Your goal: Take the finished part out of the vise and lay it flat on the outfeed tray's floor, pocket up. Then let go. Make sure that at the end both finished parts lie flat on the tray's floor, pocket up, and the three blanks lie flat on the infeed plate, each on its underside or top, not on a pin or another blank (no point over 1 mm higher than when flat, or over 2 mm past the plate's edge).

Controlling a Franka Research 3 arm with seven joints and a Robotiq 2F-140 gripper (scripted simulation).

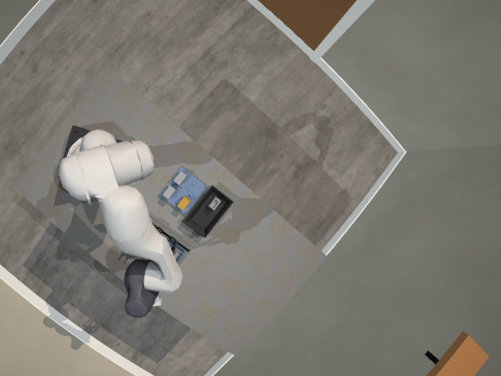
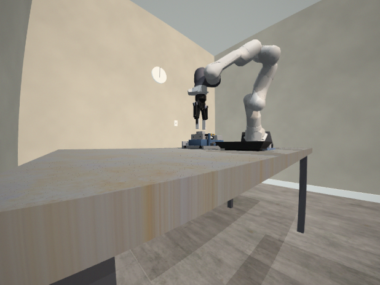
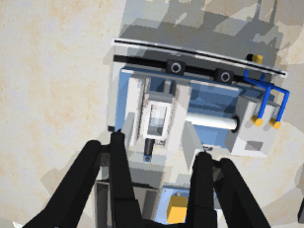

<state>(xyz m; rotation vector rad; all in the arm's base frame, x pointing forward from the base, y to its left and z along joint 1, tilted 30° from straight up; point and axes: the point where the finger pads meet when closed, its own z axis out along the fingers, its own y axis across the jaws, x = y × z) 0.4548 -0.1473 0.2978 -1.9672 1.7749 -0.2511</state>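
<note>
My hand is 120 mm above the blue vise, 60 mm past it and 10 mm to the left of it. The rest, counted from my hand: orange block 240 mm to the left, 130 mm below, 130 mm behind; then blue fixture plate 280 mm to the left, 180 mm behind, 160 mm below.
</note>
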